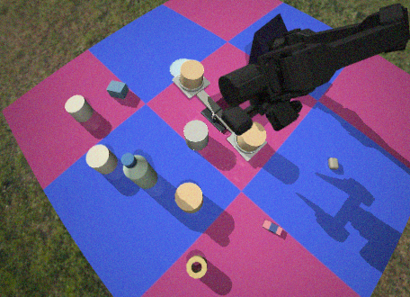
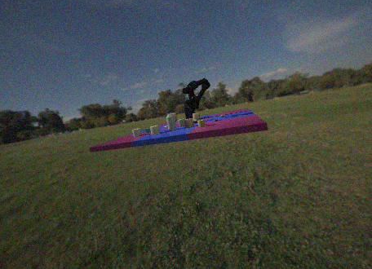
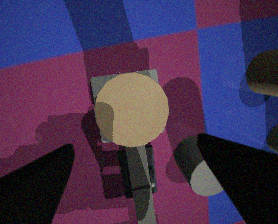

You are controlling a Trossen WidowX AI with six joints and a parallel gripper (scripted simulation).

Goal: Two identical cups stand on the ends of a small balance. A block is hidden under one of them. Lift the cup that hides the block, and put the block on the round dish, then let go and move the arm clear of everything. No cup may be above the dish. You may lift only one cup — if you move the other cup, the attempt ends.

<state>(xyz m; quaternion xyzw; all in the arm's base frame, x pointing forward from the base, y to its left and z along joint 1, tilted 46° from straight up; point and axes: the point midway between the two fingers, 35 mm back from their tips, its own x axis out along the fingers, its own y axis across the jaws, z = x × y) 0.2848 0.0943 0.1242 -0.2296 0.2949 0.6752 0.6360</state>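
The grey block is 1 cm to the left of my gripper tip and 9 cm below it. The rest, counted from my gripper tip: balance: 1 cm ahead, 13 cm to the right, 9 cm below; then grey cylinder: 12 cm ahead, 12 cm to the right, 9 cm below; then balance beam: 1 cm ahead, 13 cm to the right, 11 cm below.
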